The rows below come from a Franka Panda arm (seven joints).
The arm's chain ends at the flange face. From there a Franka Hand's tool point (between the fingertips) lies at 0.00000 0.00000 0.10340 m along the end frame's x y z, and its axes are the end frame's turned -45 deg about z.
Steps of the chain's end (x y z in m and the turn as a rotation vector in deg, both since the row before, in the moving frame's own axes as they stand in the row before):
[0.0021 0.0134 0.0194 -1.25 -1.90 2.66]
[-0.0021 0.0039 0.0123 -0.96 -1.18 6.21]
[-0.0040 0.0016 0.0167 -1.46 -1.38 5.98]
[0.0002 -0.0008 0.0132 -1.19 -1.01 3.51]
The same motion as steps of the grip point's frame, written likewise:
[-0.0120 0.0100 0.0193 0.46 -2.23 2.66]
[-0.0070 0.0008 0.0123 0.16 -1.51 6.21]
[-0.0076 -0.0018 0.0166 -0.06 -2.01 5.98]
[-0.0021 -0.0003 0.0132 -0.13 -1.56 3.51]

